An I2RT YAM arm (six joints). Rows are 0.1 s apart.
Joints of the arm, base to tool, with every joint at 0 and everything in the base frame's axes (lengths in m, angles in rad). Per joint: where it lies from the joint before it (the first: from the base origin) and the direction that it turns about. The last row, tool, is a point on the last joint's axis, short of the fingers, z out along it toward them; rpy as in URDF.
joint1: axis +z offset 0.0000 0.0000 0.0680
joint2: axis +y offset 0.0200 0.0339 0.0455
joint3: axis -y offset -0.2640 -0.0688 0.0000
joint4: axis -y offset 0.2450 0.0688 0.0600
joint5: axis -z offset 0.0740 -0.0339 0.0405
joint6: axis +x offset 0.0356 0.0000 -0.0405
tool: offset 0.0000 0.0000 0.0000 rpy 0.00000 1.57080 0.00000
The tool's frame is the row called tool.
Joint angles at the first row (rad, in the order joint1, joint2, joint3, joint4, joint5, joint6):
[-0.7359 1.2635 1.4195 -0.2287 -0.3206 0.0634]
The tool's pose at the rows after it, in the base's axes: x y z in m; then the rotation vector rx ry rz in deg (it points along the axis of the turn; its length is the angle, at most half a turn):
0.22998 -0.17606 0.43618 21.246 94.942 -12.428
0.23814 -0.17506 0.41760 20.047 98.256 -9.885
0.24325 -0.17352 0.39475 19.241 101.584 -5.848
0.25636 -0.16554 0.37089 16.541 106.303 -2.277
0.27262 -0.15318 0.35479 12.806 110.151 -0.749
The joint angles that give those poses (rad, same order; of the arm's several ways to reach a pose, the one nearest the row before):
[-0.6926 1.2811 1.3787 -0.2269 -0.3250 0.0337]
[-0.6752 1.2927 1.3350 -0.2301 -0.3503 0.0182]
[-0.6655 1.2968 1.2715 -0.2270 -0.3952 0.0167]
[-0.6205 1.3208 1.2269 -0.2424 -0.4155 -0.0147]
[-0.5563 1.3530 1.2116 -0.2563 -0.4008 -0.0565]

